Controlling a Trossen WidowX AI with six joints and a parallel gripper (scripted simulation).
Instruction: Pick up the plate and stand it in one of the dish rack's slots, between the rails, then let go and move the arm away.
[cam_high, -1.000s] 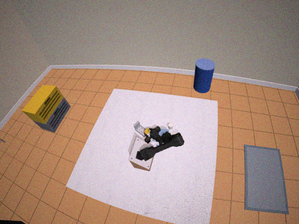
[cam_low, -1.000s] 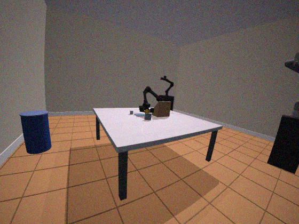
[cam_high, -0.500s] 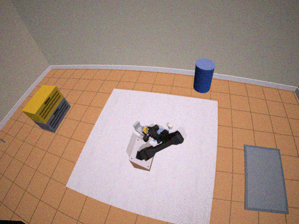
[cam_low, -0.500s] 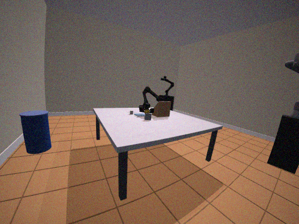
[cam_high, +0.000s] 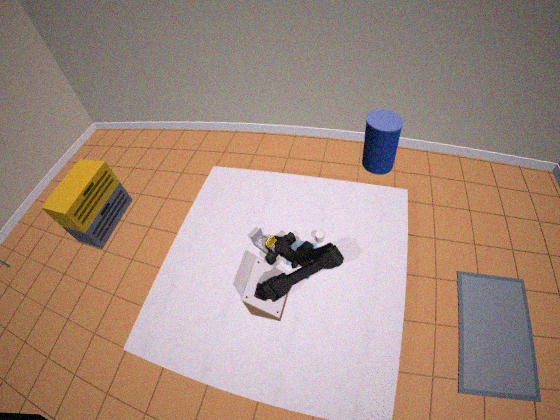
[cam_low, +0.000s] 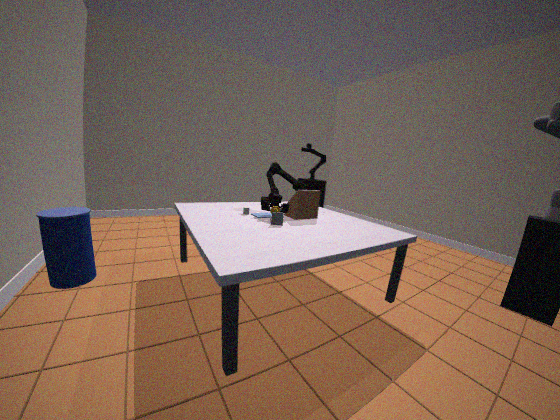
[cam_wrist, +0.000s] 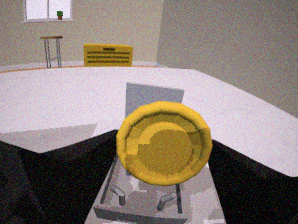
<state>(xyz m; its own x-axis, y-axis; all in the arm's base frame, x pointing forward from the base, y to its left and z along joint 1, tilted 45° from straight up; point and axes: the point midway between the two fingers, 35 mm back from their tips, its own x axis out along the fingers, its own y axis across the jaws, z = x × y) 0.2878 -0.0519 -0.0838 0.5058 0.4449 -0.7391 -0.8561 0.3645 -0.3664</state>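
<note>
Now: gripper tip 4 cm above the grey dish rack and 3 cm to the right of it. From my gripper tip the other things lie so: blue spoon: 19 cm to the right, 14 cm behind, 6 cm below; then yellow plate: 1 cm to the right; then light blue mat: 17 cm to the right, 6 cm below, 2 cm behind.
</note>
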